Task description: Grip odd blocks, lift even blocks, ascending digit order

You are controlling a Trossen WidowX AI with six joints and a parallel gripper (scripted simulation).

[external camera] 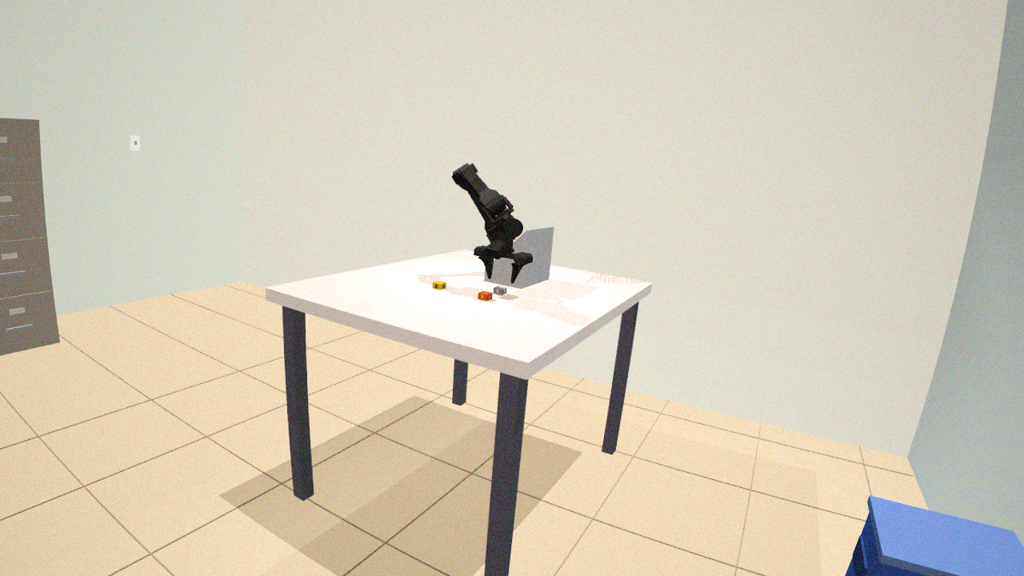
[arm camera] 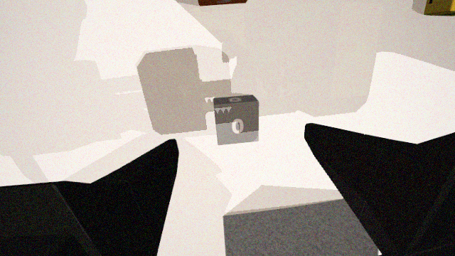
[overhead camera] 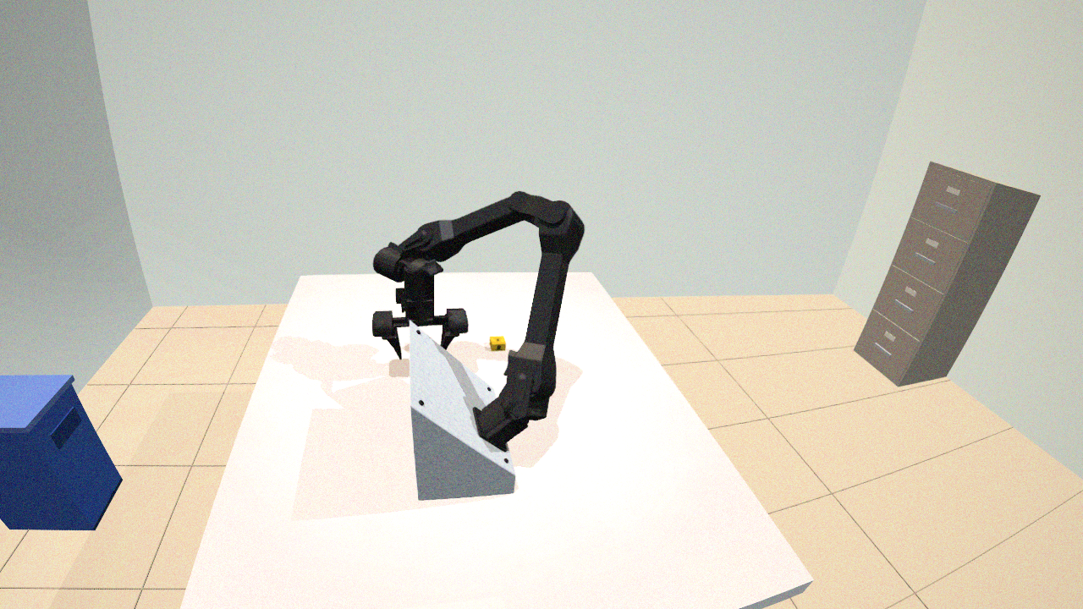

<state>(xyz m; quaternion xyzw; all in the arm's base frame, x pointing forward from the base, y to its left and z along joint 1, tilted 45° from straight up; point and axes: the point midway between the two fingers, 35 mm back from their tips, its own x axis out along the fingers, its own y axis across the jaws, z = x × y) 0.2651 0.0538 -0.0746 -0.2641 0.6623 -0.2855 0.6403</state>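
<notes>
Now: gripper tip 3 cm above the grey block. Round my gripper tip: orange block: 10 cm ahead, 3 cm below; then yellow block: 8 cm ahead, 18 cm to the right, 3 cm below.
</notes>
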